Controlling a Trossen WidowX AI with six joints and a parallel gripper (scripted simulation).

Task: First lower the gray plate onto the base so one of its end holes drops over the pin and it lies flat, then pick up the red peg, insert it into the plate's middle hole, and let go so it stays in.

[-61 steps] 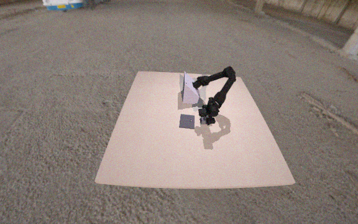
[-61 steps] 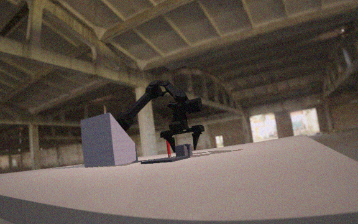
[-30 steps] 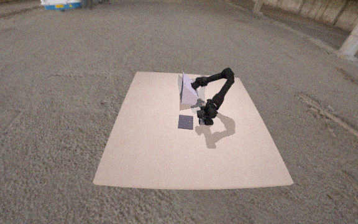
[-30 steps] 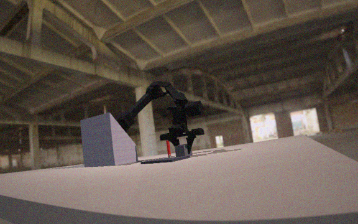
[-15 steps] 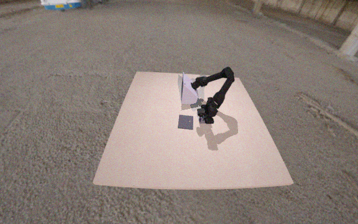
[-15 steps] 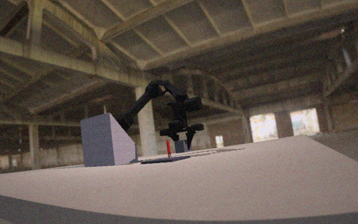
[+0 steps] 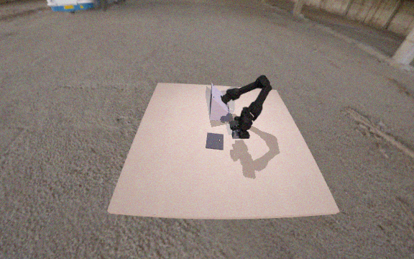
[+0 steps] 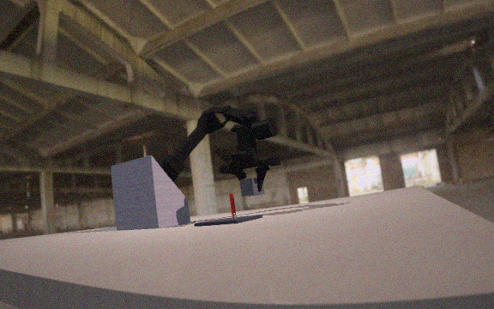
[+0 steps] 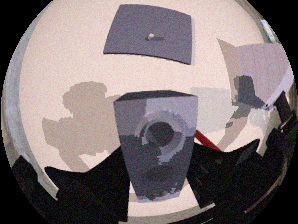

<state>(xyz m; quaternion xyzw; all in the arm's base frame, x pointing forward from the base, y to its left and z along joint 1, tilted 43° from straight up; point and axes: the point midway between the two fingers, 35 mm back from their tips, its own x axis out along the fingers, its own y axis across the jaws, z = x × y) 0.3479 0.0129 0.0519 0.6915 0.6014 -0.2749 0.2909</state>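
Right now the dark flat base is 140 mm to the right of my gripper tip, 70 mm below it and 20 mm behind it. Round my gripper tip: gray plate: 30 mm above; red peg: 90 mm behind, 40 mm to the left, 30 mm below.
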